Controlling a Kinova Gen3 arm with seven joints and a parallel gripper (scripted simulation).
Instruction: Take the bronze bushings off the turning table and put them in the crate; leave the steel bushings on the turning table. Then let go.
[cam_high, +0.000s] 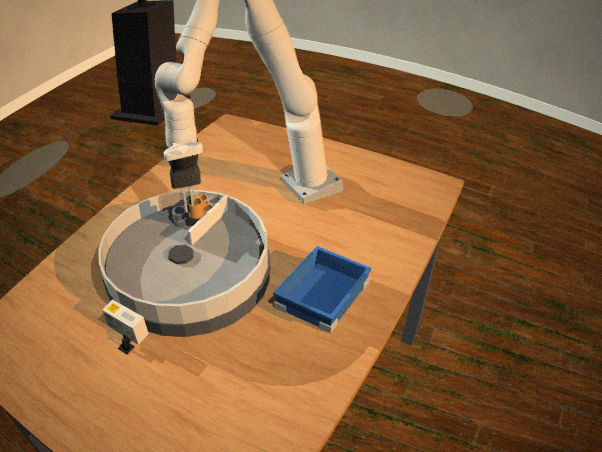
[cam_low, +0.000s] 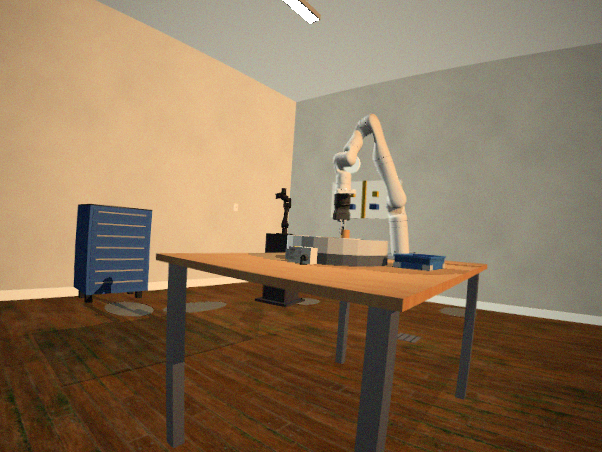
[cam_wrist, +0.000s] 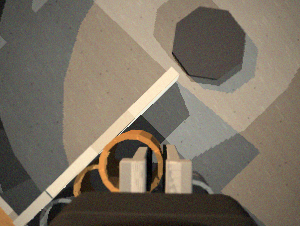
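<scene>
Right now my hand is 50 mm short of the blue crate, 360 mm to the right of it and 110 mm above it. Also, from my hand: turning table: 100 mm ahead, 20 mm to the left, 80 mm below.
</scene>
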